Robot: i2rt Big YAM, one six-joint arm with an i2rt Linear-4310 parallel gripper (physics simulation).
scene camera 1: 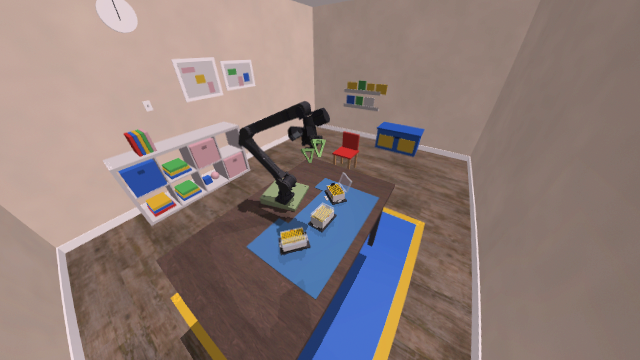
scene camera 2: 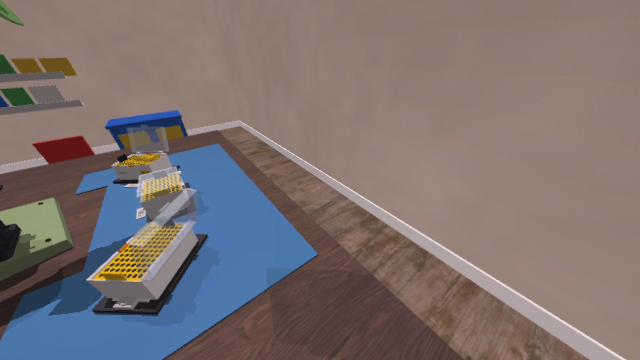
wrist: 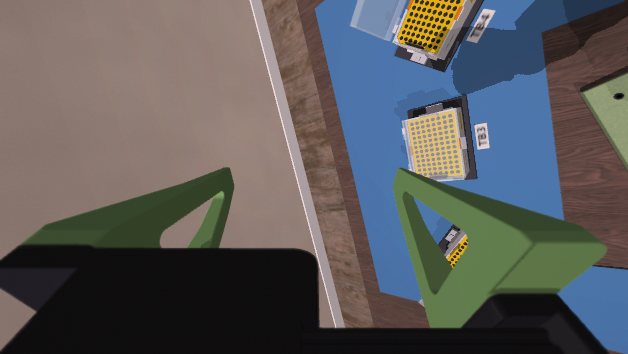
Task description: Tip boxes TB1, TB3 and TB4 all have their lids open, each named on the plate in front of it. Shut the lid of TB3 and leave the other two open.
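Seen in the pictures: gripper, fingertip midpoint: (scene camera 1: 314, 160) (wrist: 313, 177); arm's base, origin of the base link: (scene camera 1: 285, 197).
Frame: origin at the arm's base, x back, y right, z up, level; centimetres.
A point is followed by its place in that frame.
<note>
TB3 (scene camera 1: 322, 216) {z 4.6, x -31.7, y 9.9 cm} (scene camera 2: 162, 187) {z 4.6, x -29.7, y 10.8 cm} (wrist: 436, 145) {z 4.6, x -29.1, y 6.0 cm} is the middle white box with a yellow rack. Its clear lid lies down over the rack and looks shut. TB4 (scene camera 1: 293, 241) {z 9.7, x -27.5, y 33.8 cm} (scene camera 2: 142, 257) {z 8.8, x -22.9, y 36.7 cm} (wrist: 431, 25) is nearest scene camera 1; its clear lid (scene camera 2: 176, 209) {z 11.0, x -28.7, y 33.0 cm} (wrist: 378, 17) {z 6.2, x -29.6, y 30.1 cm} stands open. TB1 (scene camera 1: 336, 193) {z 2.6, x -31.5, y -14.7 cm} (scene camera 2: 142, 167) (wrist: 456, 251) {z 4.3, x -32.7, y -13.8 cm} is the far box; its lid (scene camera 1: 345, 182) {z 6.9, x -34.8, y -23.4 cm} (scene camera 2: 148, 139) {z 7.1, x -34.6, y -23.7 cm} stands open. Its name is not readable here. My gripper (scene camera 1: 314, 158) {z 38.7, x -27.3, y 8.7 cm} (wrist: 313, 177) {z 38.7, x -27.3, y 8.7 cm} is open and empty, high above the table's far end, clear of all three boxes.
The boxes stand on a blue mat (scene camera 1: 345, 227) {z -3.1, x -44.5, y 6.0 cm} (scene camera 2: 260, 240) {z -3.1, x -39.0, y 35.8 cm} (wrist: 360, 125) {z -3.1, x -45.0, y 16.5 cm} on a dark wooden table (scene camera 1: 225, 270) {z -3.4, x -0.1, y 53.9 cm} (scene camera 2: 320, 310) {z -3.4, x -37.3, y 54.6 cm}. The arm's green base (scene camera 1: 270, 200) {z 0.7, x 6.7, y 7.0 cm} (scene camera 2: 45, 220) {z -0.9, x -7.6, y -6.3 cm} (wrist: 612, 105) {z -1.0, x -9.2, y 2.9 cm} stands beside the mat. A red chair (scene camera 1: 350, 141) is beyond the table's far end.
</note>
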